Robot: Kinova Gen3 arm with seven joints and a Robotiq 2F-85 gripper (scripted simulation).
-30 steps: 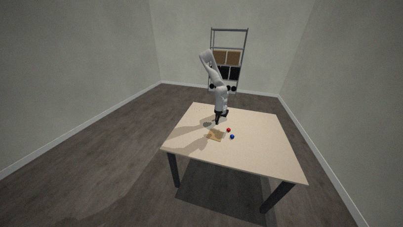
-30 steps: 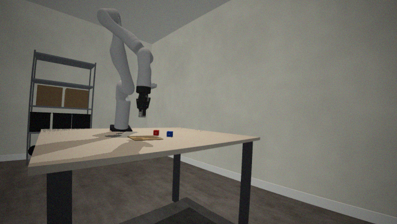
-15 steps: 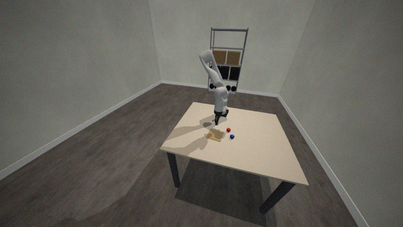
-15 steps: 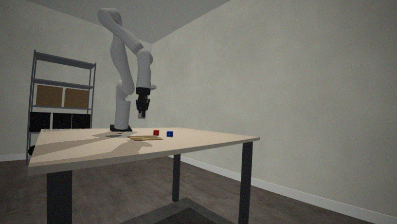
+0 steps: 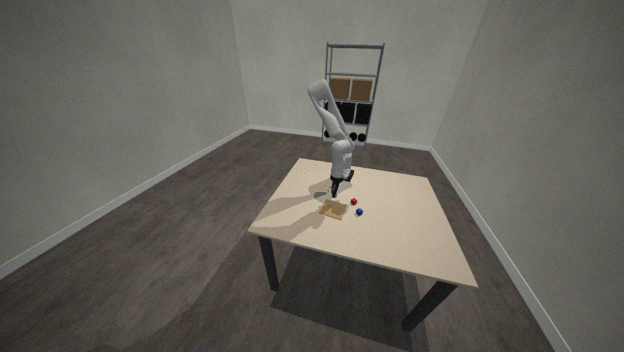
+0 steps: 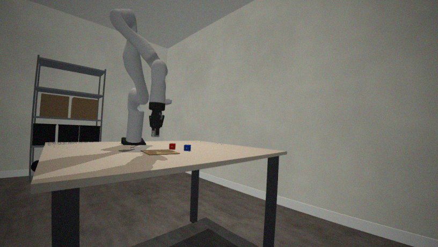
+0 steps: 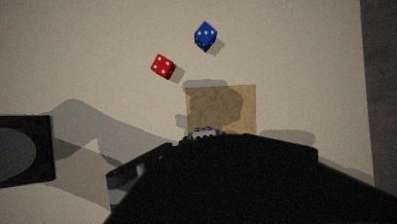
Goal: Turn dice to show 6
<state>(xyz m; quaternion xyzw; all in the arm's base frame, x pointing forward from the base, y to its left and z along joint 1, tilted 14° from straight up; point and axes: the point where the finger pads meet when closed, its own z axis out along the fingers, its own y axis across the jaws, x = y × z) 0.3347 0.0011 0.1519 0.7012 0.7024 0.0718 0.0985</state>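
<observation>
The tan mat is 9 cm below my hand, 4 cm ahead of it and 1 cm to the left of it. Also, from my hand: white die 1 cm below; blue die 17 cm to the left, 8 cm below, 3 cm ahead; red die 12 cm to the left, 8 cm below, 6 cm behind.
</observation>
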